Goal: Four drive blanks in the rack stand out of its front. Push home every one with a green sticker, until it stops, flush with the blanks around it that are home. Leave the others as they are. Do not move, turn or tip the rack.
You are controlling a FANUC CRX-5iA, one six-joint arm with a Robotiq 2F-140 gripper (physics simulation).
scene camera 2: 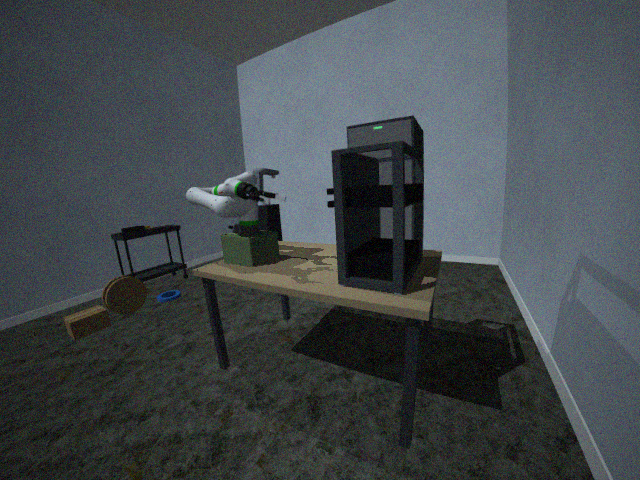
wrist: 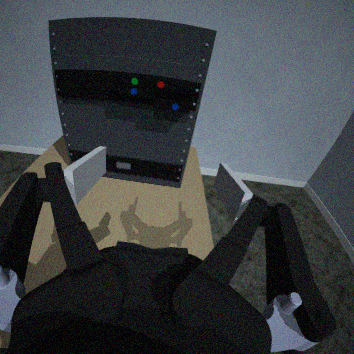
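Note:
The rack [scene camera 2: 398, 217] [wrist: 202, 67] stands upright on the table; its front faces the gripper. In the wrist view a green sticker [wrist: 134, 81] and a red sticker [wrist: 160, 84] sit side by side on the dark upper band. One blue sticker [wrist: 133, 91] is just below the green one, another blue sticker [wrist: 175, 107] lower right. The edges between these blanks are too dark to tell. In the scene view two dark ends, an upper one [scene camera 2: 330, 191] and a lower one [scene camera 2: 330, 203], stand out of the front. My gripper [scene camera 2: 271, 196] [wrist: 161, 166] is open and empty, apart from the rack.
A grey box [scene camera 2: 379, 135] with a green light tops the rack. The arm stands on a green block [scene camera 2: 237, 250] on the wooden table [scene camera 2: 310, 293] [wrist: 120, 192]. A cart [scene camera 2: 155, 230], a round wooden disc [scene camera 2: 125, 294], a blue ring [scene camera 2: 168, 299] and a wooden box [scene camera 2: 90, 322] are off left.

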